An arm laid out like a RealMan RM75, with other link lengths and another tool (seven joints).
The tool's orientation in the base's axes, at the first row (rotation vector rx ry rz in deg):
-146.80 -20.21 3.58
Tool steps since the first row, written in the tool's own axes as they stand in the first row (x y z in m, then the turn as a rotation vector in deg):
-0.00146 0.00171 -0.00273 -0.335 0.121 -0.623
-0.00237 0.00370 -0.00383 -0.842 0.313 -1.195
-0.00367 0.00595 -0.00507 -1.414 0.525 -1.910
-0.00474 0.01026 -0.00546 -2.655 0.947 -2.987
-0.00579 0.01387 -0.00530 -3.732 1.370 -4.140
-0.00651 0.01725 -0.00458 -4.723 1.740 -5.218
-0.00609 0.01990 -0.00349 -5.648 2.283 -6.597
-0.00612 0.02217 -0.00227 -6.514 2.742 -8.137
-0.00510 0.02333 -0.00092 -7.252 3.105 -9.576
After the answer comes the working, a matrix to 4 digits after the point.
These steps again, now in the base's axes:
-0.00069 -0.00319 0.00138 -0.222 -0.508 0.456
-0.00096 -0.00561 0.00123 -0.599 -1.092 0.826
-0.00154 -0.00843 0.00106 -1.018 -1.784 1.306
-0.00151 -0.01243 -0.00091 -1.990 -3.009 1.963
-0.00168 -0.01557 -0.00298 -2.794 -4.231 2.690
-0.00166 -0.01814 -0.00539 -3.537 -5.349 3.382
-0.00075 -0.01963 -0.00770 -4.141 -6.745 4.241
-0.00038 -0.02086 -0.00994 -4.689 -8.141 5.283
0.00072 -0.02084 -0.01167 -5.147 -9.372 6.293

The tool's axes in the first row as the columns of a matrix, in the base's axes (rounded; the answer above uses it unrounded):
0.9645 0.2371 -0.1160
0.2625 -0.8158 0.5154
0.0275 -0.5276 -0.8491

